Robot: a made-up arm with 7 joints.
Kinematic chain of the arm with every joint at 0, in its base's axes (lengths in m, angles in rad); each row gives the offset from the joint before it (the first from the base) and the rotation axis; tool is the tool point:
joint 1: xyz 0 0.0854 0 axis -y
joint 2: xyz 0 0.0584 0 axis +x
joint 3: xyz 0 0 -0.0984 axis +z
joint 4: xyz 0 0 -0.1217 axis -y
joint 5: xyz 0 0 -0.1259 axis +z
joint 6: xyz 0 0 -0.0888 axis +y
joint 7: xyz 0 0 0 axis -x
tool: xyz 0 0 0
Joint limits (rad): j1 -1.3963..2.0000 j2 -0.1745..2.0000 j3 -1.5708..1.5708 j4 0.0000..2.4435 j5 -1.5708..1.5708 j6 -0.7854..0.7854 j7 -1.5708..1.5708
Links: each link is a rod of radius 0.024 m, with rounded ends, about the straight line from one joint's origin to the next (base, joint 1, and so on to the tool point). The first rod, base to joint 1, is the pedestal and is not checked.
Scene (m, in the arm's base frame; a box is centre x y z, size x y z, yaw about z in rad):
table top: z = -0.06
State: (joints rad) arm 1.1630 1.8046 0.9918 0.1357 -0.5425 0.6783 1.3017
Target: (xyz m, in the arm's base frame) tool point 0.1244 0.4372 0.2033
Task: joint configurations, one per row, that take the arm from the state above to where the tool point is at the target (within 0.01 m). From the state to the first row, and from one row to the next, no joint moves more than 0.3 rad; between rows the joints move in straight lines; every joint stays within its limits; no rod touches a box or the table.
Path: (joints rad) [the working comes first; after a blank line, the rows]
Joints at the target: 0.1940 1.8447 0.5071 1.0338 -0.5425 0.6783 1.3017
Straight joint move there: clear.

1: 0.9208 1.8146 0.8706 0.3602 -0.5425 0.6783 1.3017
2: 0.6785 1.8247 0.7495 0.5847 -0.5425 0.6783 1.3017
3: 0.4363 1.8347 0.6283 0.8093 -0.5425 0.6783 1.3017
4: 0.1940 1.8447 0.5071 1.0338 -0.5425 0.6783 1.3017

